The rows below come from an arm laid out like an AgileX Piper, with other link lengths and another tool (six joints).
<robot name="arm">
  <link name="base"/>
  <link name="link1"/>
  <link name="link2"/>
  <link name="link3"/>
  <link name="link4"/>
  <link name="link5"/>
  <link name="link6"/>
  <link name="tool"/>
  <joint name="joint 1" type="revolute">
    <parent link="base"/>
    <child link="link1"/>
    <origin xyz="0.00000 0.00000 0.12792"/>
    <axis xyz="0 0 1"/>
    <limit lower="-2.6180" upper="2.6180"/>
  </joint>
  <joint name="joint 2" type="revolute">
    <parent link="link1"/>
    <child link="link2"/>
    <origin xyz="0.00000 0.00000 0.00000"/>
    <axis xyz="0 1 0"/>
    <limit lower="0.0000" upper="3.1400"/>
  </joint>
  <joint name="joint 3" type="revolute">
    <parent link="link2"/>
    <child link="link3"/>
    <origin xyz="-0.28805 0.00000 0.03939"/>
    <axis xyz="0 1 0"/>
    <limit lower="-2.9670" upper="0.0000"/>
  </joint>
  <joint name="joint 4" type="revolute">
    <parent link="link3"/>
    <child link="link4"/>
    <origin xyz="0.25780 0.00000 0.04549"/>
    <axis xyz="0.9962 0 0.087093"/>
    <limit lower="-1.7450" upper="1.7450"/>
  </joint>
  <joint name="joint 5" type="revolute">
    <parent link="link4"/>
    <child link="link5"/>
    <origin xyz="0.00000 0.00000 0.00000"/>
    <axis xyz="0 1 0"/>
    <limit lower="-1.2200" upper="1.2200"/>
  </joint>
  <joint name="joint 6" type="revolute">
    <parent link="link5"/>
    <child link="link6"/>
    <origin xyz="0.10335 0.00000 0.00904"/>
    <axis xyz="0.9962 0 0.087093"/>
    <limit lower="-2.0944" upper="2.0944"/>
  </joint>
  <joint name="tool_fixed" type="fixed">
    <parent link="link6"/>
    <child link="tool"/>
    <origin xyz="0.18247 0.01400 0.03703" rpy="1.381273 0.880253 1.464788"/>
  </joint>
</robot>
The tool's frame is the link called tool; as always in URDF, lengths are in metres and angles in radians.
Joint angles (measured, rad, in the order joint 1, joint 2, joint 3, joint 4, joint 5, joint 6), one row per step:
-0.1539, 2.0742, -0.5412, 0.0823, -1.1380, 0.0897
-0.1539, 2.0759, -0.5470, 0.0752, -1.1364, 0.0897
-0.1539, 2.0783, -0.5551, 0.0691, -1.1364, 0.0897
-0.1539, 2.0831, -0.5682, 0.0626, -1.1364, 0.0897
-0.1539, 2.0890, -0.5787, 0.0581, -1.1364, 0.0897
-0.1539, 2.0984, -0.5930, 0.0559, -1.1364, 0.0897
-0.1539, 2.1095, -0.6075, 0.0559, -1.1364, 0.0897
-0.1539, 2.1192, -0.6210, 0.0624, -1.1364, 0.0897
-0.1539, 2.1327, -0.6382, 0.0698, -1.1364, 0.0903
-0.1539, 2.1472, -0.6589, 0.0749, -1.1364, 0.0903
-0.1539, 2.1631, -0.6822, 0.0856, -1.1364, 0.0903
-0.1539, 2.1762, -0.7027, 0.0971, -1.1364, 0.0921
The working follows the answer.
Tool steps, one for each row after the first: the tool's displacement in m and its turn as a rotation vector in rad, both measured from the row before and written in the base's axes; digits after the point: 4 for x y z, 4 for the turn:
0.0020, 0.0017, 0.0006, -0.0011, -0.0024, 0.0071
0.0027, 0.0013, 0.0015, -0.0017, -0.0055, 0.0060
0.0040, 0.0012, 0.0020, -0.0022, -0.0081, 0.0064
0.0030, 0.0008, 0.0005, -0.0013, -0.0044, 0.0045
0.0038, 0.0000, 0.0000, -0.0011, -0.0048, 0.0022
0.0036, -0.0006, -0.0008, -0.0005, -0.0034, 0.0000
0.0030, -0.0023, -0.0005, 0.0004, -0.0039, -0.0064
0.0038, -0.0026, -0.0012, 0.0012, -0.0040, -0.0075
0.0048, -0.0021, -0.0006, -0.0001, -0.0063, -0.0050
0.0051, -0.0037, -0.0005, 0.0007, -0.0076, -0.0105
0.0044, -0.0039, 0.0001, 0.0026, -0.0080, -0.0118

Tool pose at each row, in the base's axes (x y z in m, rotation vector in rad; rounded; the steps above come from the unrounded poses):
0.5030, -0.0884, 0.0390, 0.8858, 1.6385, 0.4207
0.5050, -0.0868, 0.0396, 0.8786, 1.6400, 0.4255
0.5076, -0.0855, 0.0412, 0.8707, 1.6381, 0.4303
0.5116, -0.0844, 0.0432, 0.8613, 1.6341, 0.4360
0.5146, -0.0836, 0.0437, 0.8553, 1.6323, 0.4395
0.5184, -0.0836, 0.0437, 0.8511, 1.6291, 0.4419
0.5219, -0.0841, 0.0429, 0.8496, 1.6261, 0.4427
0.5250, -0.0864, 0.0425, 0.8536, 1.6193, 0.4399
0.5287, -0.0890, 0.0412, 0.8589, 1.6119, 0.4371
0.5336, -0.0912, 0.0407, 0.8605, 1.6037, 0.4358
0.5387, -0.0949, 0.0402, 0.8665, 1.5914, 0.4317
0.5431, -0.0988, 0.0403, 0.8747, 1.5780, 0.4285

